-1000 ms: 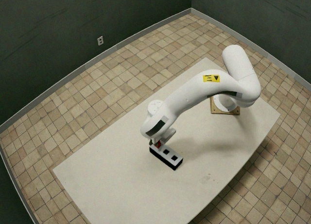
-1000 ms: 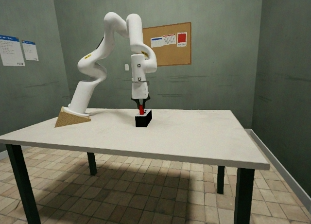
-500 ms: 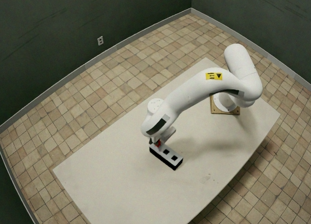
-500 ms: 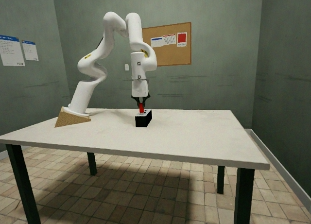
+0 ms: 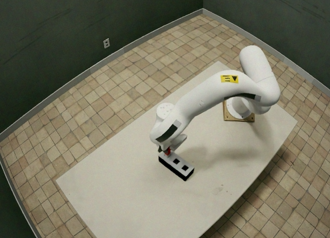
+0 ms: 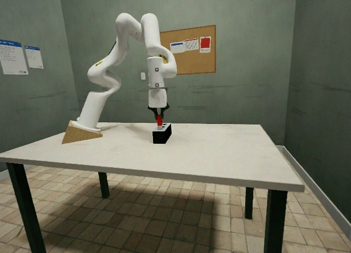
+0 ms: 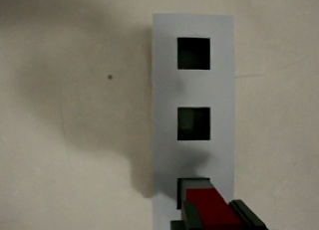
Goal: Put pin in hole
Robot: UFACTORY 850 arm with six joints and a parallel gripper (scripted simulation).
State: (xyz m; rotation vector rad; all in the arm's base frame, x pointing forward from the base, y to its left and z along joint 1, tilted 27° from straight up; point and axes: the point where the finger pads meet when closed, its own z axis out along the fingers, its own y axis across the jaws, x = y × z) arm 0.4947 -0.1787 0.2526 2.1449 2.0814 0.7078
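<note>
Now: hand 6 cm to the right of the black block and 11 cm above it. From my hand the other things lie so: pin 2 cm below.
</note>
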